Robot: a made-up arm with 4 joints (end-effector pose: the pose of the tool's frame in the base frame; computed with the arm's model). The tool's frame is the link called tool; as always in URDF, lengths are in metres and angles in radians. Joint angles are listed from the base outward.
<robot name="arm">
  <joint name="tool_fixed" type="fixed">
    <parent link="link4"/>
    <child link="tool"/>
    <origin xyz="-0.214 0.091 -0.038" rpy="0 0 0"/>
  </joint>
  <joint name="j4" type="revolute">
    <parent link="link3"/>
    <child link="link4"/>
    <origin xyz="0.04 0.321 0.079" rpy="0 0 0"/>
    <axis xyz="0 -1 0"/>
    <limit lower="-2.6" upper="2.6"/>
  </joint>
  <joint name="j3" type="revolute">
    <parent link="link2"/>
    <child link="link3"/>
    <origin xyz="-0.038 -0.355 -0.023" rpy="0 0 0"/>
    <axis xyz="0 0 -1"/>
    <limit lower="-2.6" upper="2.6"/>
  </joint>
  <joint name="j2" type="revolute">
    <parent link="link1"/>
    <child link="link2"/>
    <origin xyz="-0.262 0.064 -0.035" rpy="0 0 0"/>
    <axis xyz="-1 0 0"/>
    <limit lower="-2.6" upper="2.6"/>
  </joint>
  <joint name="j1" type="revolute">
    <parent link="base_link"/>
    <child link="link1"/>
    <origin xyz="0 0 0.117" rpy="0 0 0"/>
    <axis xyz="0 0 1"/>
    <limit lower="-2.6" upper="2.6"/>
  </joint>
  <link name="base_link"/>
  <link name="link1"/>
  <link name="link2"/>
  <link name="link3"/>
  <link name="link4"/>
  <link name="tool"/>
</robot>
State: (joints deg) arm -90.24 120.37 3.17 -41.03
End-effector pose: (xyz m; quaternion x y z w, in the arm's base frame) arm 0.1780 0.4226 -0.0585 -0.4623 0.6792 -0.5594 0.1099
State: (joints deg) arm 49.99 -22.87 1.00 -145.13
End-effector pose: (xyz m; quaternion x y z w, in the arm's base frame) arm -0.0881 -0.0553 0.2959 -0.3341 0.8765 0.2925 0.1858
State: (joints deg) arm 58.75 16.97 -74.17 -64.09
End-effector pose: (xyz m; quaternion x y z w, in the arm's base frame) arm -0.2189 -0.7097 0.3992 -0.6050 0.2264 0.6910 0.3243
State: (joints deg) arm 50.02 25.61 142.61 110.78
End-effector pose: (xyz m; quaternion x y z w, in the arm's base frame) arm 0.4199 -0.5742 0.2989 -0.5663 -0.6797 -0.4205 0.2014
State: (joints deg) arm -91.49 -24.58 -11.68 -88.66
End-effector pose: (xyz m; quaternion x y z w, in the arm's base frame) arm 0.0057 0.3863 0.3466 0.5326 0.4045 -0.3560 0.6527
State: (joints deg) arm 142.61 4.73 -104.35 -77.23
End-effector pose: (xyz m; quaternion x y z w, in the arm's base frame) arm 0.7977 -0.0895 0.3787 0.5506 0.3545 -0.6268 0.4222
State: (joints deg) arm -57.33 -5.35 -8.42 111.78
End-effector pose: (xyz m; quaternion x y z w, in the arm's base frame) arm 0.0151 0.2560 -0.0391 -0.3204 -0.7671 -0.2644 0.4889
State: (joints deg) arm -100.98 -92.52 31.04 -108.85
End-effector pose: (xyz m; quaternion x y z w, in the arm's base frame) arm -0.1963 0.0634 0.0304 0.8582 -0.0123 0.1141 0.5003
